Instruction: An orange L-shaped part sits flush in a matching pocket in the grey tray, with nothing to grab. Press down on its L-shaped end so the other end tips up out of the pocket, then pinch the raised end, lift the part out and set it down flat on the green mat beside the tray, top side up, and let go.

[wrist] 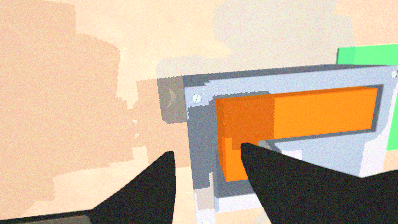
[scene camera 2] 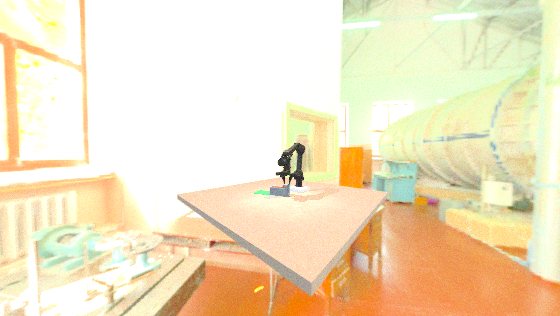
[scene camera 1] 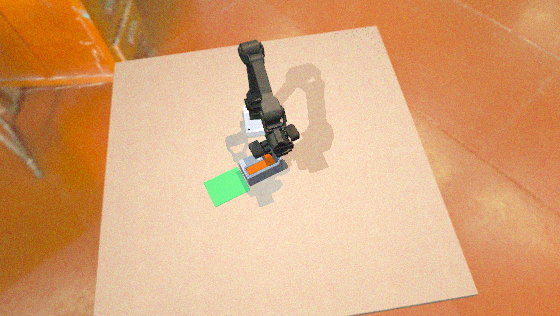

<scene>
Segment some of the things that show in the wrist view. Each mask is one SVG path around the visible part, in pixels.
My gripper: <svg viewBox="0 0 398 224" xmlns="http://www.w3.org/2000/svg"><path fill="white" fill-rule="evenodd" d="M174 151L166 151L125 186L93 209L0 220L0 224L172 224L176 198ZM241 144L243 167L271 224L398 224L398 169L391 169L361 178L321 167L251 143Z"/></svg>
An orange L-shaped part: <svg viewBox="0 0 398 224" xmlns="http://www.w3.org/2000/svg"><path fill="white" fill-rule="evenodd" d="M377 88L354 86L216 99L219 163L226 181L248 179L241 161L242 143L251 143L258 146L258 141L371 129Z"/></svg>
</scene>
